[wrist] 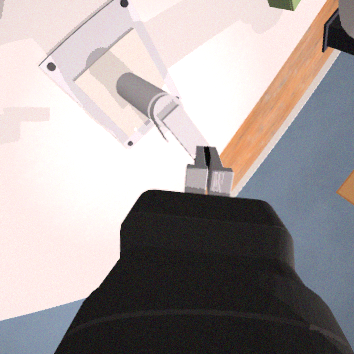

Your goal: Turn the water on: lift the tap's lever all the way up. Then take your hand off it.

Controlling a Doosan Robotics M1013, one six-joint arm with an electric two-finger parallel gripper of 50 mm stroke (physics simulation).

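There is a tap (123,81) here that I can see. And I see my gripper (204,158) as well.
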